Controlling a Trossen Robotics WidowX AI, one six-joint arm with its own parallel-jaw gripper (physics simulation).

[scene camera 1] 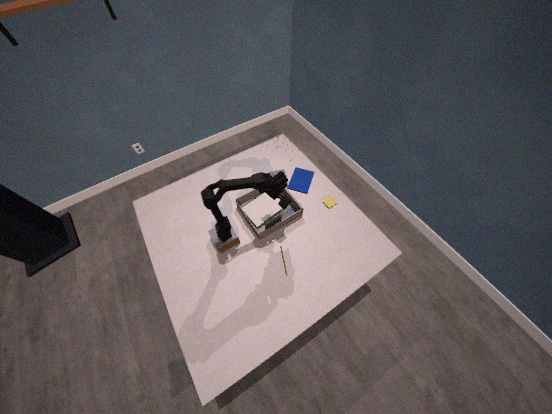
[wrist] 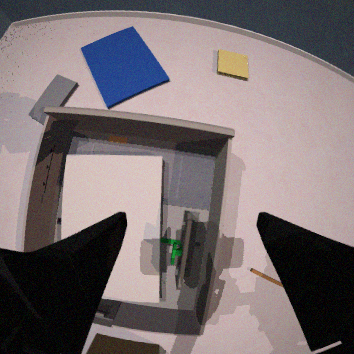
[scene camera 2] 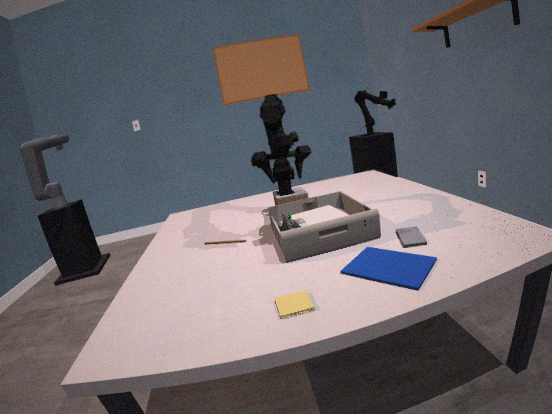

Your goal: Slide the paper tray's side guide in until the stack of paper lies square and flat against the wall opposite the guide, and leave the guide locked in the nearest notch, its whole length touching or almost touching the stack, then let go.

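Places are measured from the arm's base along level axes (x ahead, y left, z up), in millimetres.
Where they show: gripper, fingertip midpoint: (scene camera 1: 280, 199) (wrist: 192, 219) (scene camera 2: 287, 180); arm's base, link origin: (scene camera 1: 224, 235) (scene camera 2: 285, 193).
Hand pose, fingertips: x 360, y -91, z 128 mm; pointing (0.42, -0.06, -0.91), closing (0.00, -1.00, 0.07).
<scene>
Each offset is from my fingertips to the top centre of the thing.
The grey paper tray @(24 mm back, 91 mm left, 115 mm down) (scene camera 1: 281, 228) (scene camera 2: 310, 243) (wrist: 150, 120) stands on the table. A white paper stack @(43 mm back, 115 mm left, 170 mm down) (scene camera 1: 261, 209) (scene camera 2: 322, 215) (wrist: 115, 190) lies in it, near the left wall in the wrist view, with a narrow dark strip between them. The side guide @(68 mm back, 0 mm left, 130 mm down) (wrist: 187, 245) stands upright between the stack and the right wall, apart from the stack. Its green latch @(67 mm back, 10 mm left, 130 mm down) (scene camera 1: 271, 217) (scene camera 2: 289, 216) (wrist: 175, 248) is on the stack side and reaches toward the stack's edge. My gripper (scene camera 2: 287, 179) (wrist: 192, 219) is open and empty above the tray, its fingertips wide to either side of the guide. The left finger hides part of the stack.
A blue notebook @(322 mm ahead, 133 mm left, 203 mm down) (scene camera 1: 301, 180) (scene camera 2: 390, 267) (wrist: 125, 67), a yellow pad @(330 mm ahead, 135 mm right, 200 mm down) (scene camera 1: 329, 202) (scene camera 2: 295, 304) (wrist: 233, 64) and a grey block @(226 mm ahead, 288 mm left, 201 mm down) (scene camera 2: 411, 236) (wrist: 55, 97) lie beyond the tray in the wrist view. A pencil @(181 mm back, 229 mm right, 204 mm down) (scene camera 1: 284, 261) (scene camera 2: 225, 242) (wrist: 266, 277) lies on the guide's side.
</scene>
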